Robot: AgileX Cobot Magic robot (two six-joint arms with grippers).
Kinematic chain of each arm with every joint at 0, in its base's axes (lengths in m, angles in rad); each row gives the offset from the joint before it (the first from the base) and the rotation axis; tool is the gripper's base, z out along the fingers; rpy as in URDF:
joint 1: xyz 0 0 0.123 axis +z
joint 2: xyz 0 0 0 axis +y
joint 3: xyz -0.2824 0 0.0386 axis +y
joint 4: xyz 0.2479 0 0.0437 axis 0.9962 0 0.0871
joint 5: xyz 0 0 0 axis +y
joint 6: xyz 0.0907 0 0.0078 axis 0.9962 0 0.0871
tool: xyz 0 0 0 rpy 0 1.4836 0
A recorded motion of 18 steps. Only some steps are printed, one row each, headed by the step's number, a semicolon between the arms.
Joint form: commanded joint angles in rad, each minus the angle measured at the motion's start. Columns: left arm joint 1, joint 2, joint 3, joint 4, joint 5, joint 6; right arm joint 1, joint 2, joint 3, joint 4, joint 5, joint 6.
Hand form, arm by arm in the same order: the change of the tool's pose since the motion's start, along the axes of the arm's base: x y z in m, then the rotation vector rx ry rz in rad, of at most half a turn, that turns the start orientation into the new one. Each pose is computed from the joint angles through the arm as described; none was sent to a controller.
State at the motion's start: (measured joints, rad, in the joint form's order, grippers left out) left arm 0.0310 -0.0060 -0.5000 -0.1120 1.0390 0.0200; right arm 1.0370 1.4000 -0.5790 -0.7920 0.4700 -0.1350
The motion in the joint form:
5: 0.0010 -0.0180 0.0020 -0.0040 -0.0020 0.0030; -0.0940 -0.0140 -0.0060 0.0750 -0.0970 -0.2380
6: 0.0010 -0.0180 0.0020 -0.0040 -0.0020 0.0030; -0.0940 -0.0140 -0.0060 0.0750 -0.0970 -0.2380
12: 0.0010 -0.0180 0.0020 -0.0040 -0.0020 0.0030; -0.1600 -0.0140 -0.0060 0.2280 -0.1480 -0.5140
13: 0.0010 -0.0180 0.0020 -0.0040 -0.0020 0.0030; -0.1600 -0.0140 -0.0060 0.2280 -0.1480 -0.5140
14: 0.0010 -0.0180 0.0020 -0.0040 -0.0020 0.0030; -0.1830 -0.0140 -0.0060 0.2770 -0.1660 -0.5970
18: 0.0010 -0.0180 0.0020 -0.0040 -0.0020 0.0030; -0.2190 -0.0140 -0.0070 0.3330 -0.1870 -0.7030
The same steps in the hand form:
5: -0.0025 -0.0004 -0.0005 -0.0001 -0.0183 -0.0023; 0.0140 -0.0051 0.0053 0.0109 -0.0263 0.1029
6: -0.0025 -0.0004 -0.0005 -0.0001 -0.0183 -0.0023; 0.0140 -0.0051 0.0053 0.0109 -0.0263 0.1029
12: -0.0025 -0.0004 -0.0005 -0.0001 -0.0183 -0.0023; 0.0216 -0.0105 0.0048 -0.0073 -0.0245 0.1867
13: -0.0025 -0.0004 -0.0005 -0.0001 -0.0183 -0.0023; 0.0216 -0.0105 0.0048 -0.0073 -0.0245 0.1867
14: -0.0025 -0.0004 -0.0005 -0.0001 -0.0183 -0.0023; 0.0246 -0.0125 0.0049 -0.0071 -0.0278 0.2068
18: -0.0025 -0.0004 -0.0005 -0.0001 -0.0183 -0.0023; 0.0299 -0.0162 0.0055 -0.0110 -0.0386 0.2285

